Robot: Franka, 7 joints.
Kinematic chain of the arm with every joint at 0, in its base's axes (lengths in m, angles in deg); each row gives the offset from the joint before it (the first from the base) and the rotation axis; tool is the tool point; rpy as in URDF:
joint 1: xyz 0 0 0.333 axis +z
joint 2: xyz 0 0 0 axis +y
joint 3: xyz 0 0 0.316 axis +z
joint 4: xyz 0.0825 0 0 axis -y
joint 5: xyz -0.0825 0 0.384 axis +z
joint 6: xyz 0 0 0 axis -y
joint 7: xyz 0.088 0 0 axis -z
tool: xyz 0 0 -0.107 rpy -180 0 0
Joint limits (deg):
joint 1: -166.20..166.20
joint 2: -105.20..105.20
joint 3: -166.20..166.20
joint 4: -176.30..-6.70
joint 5: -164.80..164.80
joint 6: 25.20..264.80
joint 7: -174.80..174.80
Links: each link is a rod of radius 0.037 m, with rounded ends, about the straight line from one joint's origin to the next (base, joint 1, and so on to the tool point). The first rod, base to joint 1, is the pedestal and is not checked.
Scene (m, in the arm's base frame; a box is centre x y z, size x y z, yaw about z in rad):
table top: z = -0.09
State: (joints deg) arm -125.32 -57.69 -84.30 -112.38 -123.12 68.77 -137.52
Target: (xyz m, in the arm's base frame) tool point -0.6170 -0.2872 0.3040
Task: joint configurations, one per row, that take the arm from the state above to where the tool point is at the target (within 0.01 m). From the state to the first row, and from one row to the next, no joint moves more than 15 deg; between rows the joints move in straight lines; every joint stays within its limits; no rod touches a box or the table.
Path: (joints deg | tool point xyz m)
1: -112.11 -60.70 -85.36 -111.10 -123.94 72.03 -137.52 | -0.3988 0.4809 0.4270
2: -98.91 -63.72 -86.43 -109.82 -124.77 75.29 -137.52 | -0.5013 0.3920 0.4091
3: -85.70 -66.73 -87.49 -108.55 -125.59 78.55 -137.52 | -0.5835 0.2796 0.3901
4: -72.49 -69.75 -88.55 -107.27 -126.42 81.81 -137.52 | -0.6398 0.1488 0.3700
5: -59.29 -72.76 -89.61 -105.99 -127.24 85.07 -137.52 | -0.6658 0.0059 0.3490
6: -46.08 -75.78 -90.68 -104.71 -128.07 88.33 -137.52 | -0.6586 -0.1422 0.3268
7: -32.88 -78.79 -91.74 -103.43 -128.89 91.59 -137.52 | -0.6170 -0.2871 0.3040

